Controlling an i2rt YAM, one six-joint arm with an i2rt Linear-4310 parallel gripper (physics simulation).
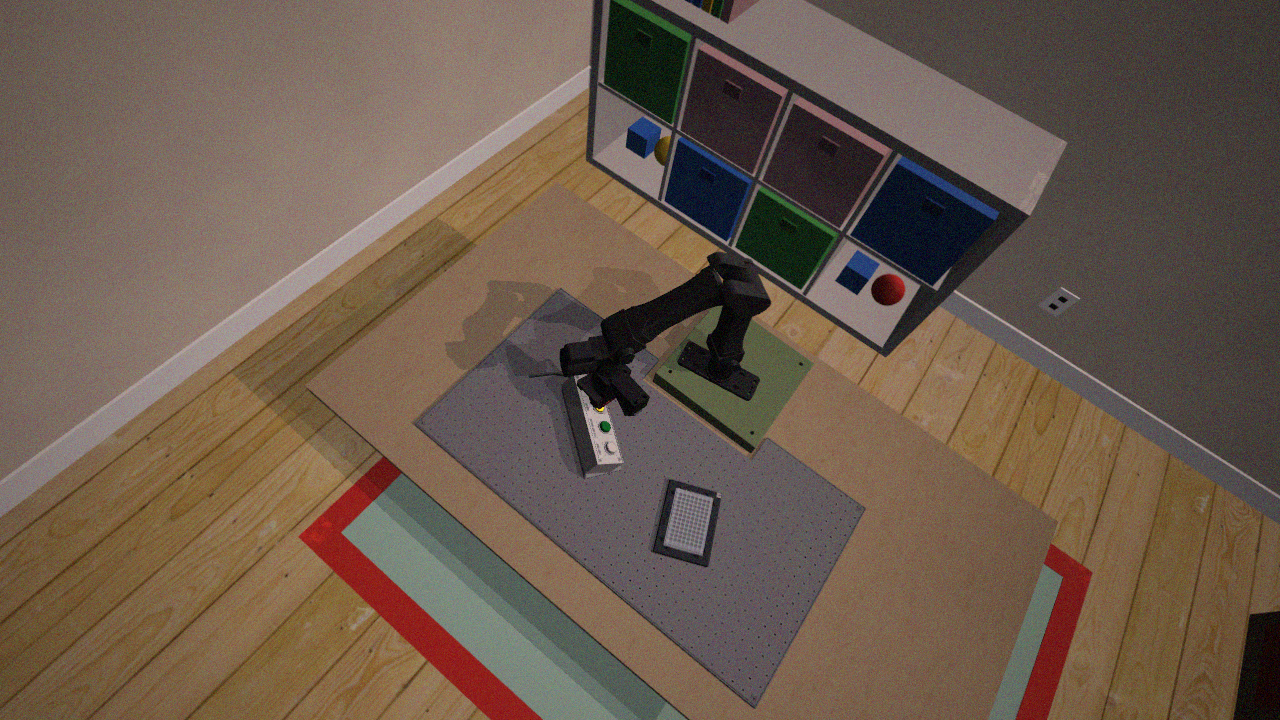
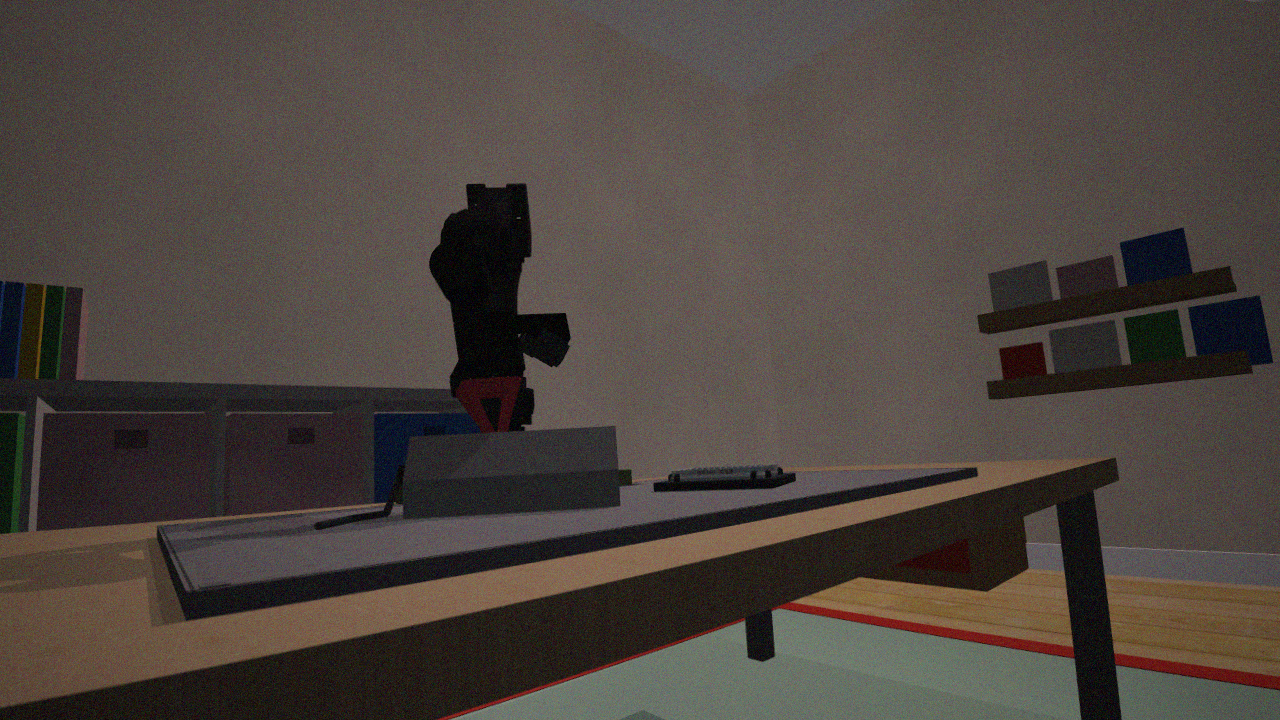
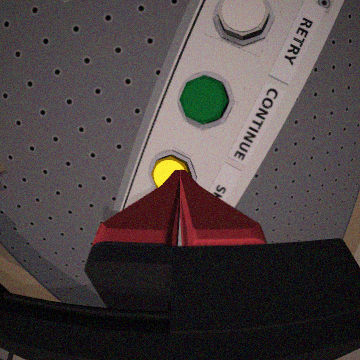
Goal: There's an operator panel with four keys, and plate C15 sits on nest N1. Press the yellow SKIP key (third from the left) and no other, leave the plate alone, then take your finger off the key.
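Frame: origin at the arm's base, x back, y up, z left, level; millimetres.
Where they show: gripper, between the fingertips: (image 1: 597, 407) (image 3: 179, 178); arm's base, origin of its link: (image 1: 718, 371).
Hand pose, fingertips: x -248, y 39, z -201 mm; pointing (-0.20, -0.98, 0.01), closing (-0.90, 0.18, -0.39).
Observation:
Things, the pixels of their top centre, and the offset from my fingertips. "*": a spot on its surface instead. Level surfaces: height alone.
- operator panel, centre of its top: (image 3: 230, 165) (image 2: 515, 431) (image 1: 592, 415) dx -29, dy +14, dz +2 mm
- green CONTINUE key, centre of its top: (image 3: 210, 103) (image 1: 605, 425) dx -32, dy +5, dz +35 mm
- white RETRY key, centre of its top: (image 3: 253, 11) (image 1: 611, 446) dx -68, dy +5, dz +70 mm
- Plate C15, centre of its top: (image 2: 725, 467) (image 1: 689, 520) dx -112, dy -44, dz +293 mm
- nest N1, centre of its top: (image 2: 725, 470) (image 1: 689, 520) dx -112, dy -48, dz +293 mm
- perforated board, height of its surface: dy -70 mm
- wooden table, height of its surface: dy -83 mm
- dark cable, a spot on its surface: (image 2: 353, 518) * dx +48, dy -66, dz -144 mm
The operator panel (image 1: 583, 445) (image 2: 512, 472) (image 3: 162, 132) stands on the perforated board. Its yellow SKIP key (image 1: 600, 409) (image 3: 167, 170) looks bright and sits low in its collar. My gripper (image 2: 494, 430) (image 3: 179, 178) is shut and empty, pointing down, with its red fingertips over the right part of that key and apparently touching it. The green CONTINUE key (image 1: 605, 427) (image 3: 204, 100) and white RETRY key (image 1: 610, 447) (image 3: 243, 14) stand clear of the fingers. The fourth key is hidden behind the gripper. Plate C15 (image 1: 690, 519) (image 2: 725, 471) lies flat on nest N1 (image 1: 684, 555) (image 2: 725, 484).
The perforated board (image 1: 760, 608) (image 2: 295, 564) lies on the wooden table (image 1: 939, 537). The arm's green base plate (image 1: 778, 385) is behind the board. A dark cable (image 2: 353, 518) runs from the panel's end. A cube shelf (image 1: 895, 89) stands behind the table.

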